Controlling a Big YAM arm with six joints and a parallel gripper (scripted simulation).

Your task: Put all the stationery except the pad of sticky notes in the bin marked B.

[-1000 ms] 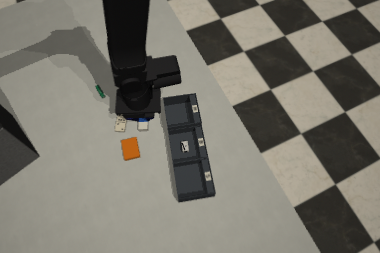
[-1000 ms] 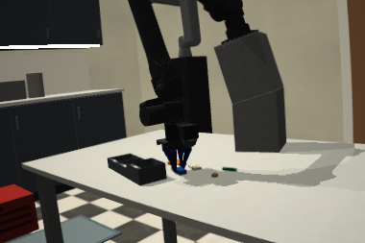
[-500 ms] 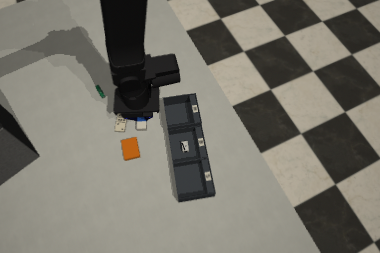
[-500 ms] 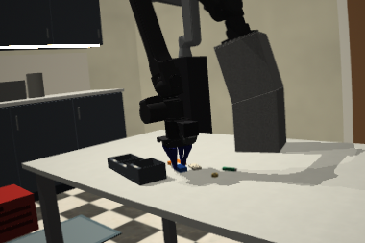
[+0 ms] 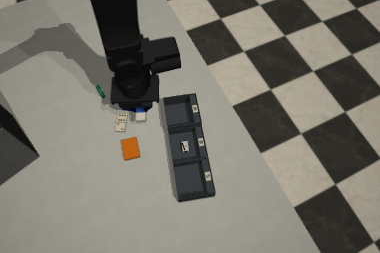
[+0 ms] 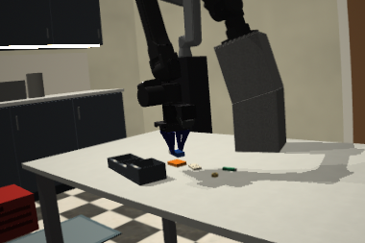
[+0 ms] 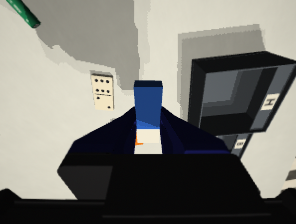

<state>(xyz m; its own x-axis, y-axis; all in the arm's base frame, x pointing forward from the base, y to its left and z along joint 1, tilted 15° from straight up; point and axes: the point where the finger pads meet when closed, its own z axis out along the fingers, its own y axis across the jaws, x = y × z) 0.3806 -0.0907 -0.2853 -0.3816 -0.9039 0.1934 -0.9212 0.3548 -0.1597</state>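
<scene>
Right now my hand is 12 cm to the left of the dark bin, 7 cm short of it and 4 cm above it. From my hand the other things lie so: eraser 1 cm to the right; then domino 6 cm below, 6 cm behind, 2 cm to the left; then orange sticky-note pad 6 cm to the right, 6 cm below, 6 cm behind.
</scene>
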